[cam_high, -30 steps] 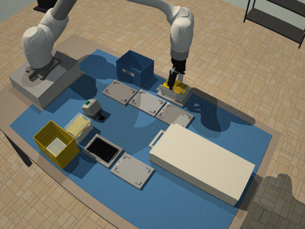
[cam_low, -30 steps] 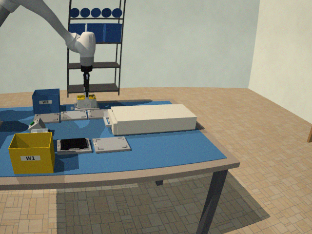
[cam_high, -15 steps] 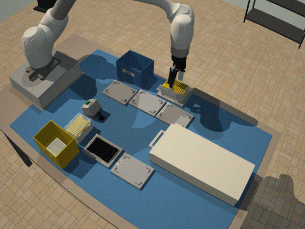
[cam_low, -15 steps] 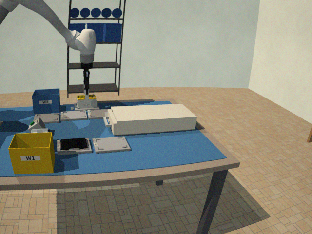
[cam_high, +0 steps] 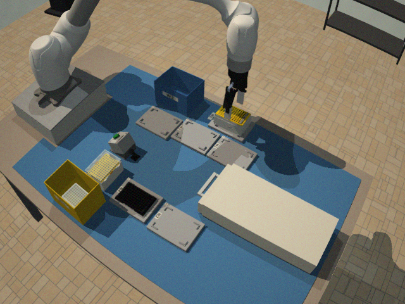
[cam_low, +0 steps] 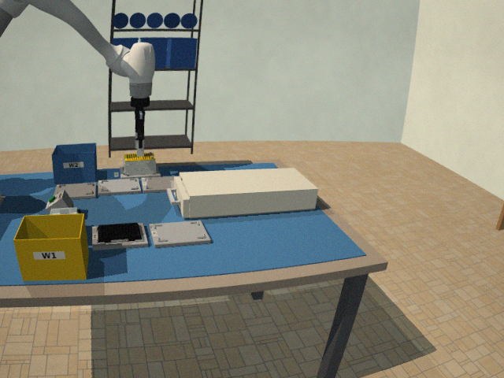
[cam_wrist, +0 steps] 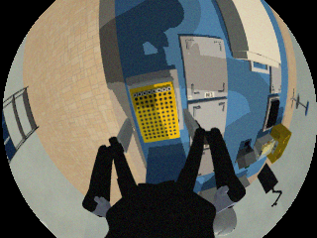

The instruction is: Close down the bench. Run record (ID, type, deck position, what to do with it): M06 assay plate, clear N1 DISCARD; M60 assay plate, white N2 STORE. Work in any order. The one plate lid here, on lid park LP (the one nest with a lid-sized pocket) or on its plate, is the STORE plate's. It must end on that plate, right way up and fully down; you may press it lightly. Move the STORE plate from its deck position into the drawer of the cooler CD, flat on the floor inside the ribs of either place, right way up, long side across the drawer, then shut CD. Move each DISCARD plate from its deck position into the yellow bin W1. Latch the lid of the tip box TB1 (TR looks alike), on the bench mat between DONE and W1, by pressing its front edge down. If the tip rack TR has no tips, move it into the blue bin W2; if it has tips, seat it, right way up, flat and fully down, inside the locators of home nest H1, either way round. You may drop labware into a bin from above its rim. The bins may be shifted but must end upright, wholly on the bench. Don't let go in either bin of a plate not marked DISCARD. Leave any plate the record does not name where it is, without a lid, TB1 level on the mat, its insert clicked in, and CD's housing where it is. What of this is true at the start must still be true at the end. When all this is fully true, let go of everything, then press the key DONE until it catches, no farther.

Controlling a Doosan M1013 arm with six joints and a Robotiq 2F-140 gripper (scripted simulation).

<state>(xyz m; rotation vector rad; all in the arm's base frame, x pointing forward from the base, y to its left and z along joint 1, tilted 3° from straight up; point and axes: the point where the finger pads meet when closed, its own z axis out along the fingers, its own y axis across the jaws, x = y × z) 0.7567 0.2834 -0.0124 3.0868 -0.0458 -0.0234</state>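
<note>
Now: the done key box 340 mm to the right of my hand, 320 mm behind it and 60 mm below it. Round my hand: tip rack TR: 60 mm below, 10 mm behind; then blue bin W2: 270 mm behind, 80 mm below, 10 mm to the left; then drawer: 340 mm to the right, 220 mm ahead, 90 mm below.
</note>
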